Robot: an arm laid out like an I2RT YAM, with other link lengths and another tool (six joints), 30 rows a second.
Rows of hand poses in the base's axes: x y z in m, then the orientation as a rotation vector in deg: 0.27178 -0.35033 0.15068 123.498 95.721 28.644; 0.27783 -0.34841 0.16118 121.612 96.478 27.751; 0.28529 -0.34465 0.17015 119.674 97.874 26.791; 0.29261 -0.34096 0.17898 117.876 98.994 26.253; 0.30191 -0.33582 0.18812 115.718 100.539 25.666; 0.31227 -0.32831 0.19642 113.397 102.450 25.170; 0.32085 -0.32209 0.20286 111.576 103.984 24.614; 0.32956 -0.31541 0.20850 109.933 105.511 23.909; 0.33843 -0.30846 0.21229 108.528 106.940 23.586; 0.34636 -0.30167 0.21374 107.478 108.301 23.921; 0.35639 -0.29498 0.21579 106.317 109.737 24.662; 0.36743 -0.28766 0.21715 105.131 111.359 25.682; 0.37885 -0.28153 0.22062 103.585 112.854 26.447; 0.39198 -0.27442 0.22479 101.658 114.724 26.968; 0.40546 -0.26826 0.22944 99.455 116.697 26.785; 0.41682 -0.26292 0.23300 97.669 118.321 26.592; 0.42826 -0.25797 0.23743 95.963 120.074 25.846; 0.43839 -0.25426 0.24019 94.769 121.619 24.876; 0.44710 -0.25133 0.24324 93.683 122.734 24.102; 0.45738 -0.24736 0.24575 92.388 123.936 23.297; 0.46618 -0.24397 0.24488 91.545 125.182 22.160; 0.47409 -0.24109 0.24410 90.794 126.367 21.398; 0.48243 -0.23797 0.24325 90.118 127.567 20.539; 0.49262 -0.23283 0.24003 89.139 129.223 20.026
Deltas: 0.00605 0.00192 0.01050 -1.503 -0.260 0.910; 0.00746 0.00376 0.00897 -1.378 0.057 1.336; 0.00732 0.00369 0.00883 -1.120 -0.168 1.203; 0.00930 0.00514 0.00914 -1.233 -0.105 1.595; 0.01036 0.00751 0.00830 -1.149 -0.014 1.911; 0.00858 0.00622 0.00644 -0.963 0.102 1.503; 0.00871 0.00668 0.00564 -0.924 0.276 1.414; 0.00887 0.00695 0.00379 -0.576 0.205 1.338; 0.00793 0.00679 0.00145 0.004 0.095 1.278; 0.01003 0.00669 0.00205 0.215 -0.068 1.439; 0.01104 0.00732 0.00136 0.437 -0.064 1.605; 0.01142 0.00613 0.00347 0.070 -0.212 1.634; 0.01313 0.00711 0.00417 -0.148 -0.074 1.967; 0.01348 0.00616 0.00465 -0.663 0.123 2.023; 0.01136 0.00534 0.00356 -0.536 0.156 1.651; 0.01144 0.00495 0.00443 -0.784 0.490 1.594; 0.01013 0.00371 0.00276 -0.722 0.715 1.212; 0.00871 0.00293 0.00305 -0.659 0.437 0.967; 0.01028 0.00397 0.00251 -0.737 0.413 1.109; 0.00880 0.00339 -0.00087 -0.719 0.790 0.860; 0.00791 0.00288 -0.00078 -0.448 0.688 0.844; 0.00834 0.00312 -0.00085 -0.463 0.774 0.798; 0.01019 0.00514 -0.00322 -0.219 0.851 1.224
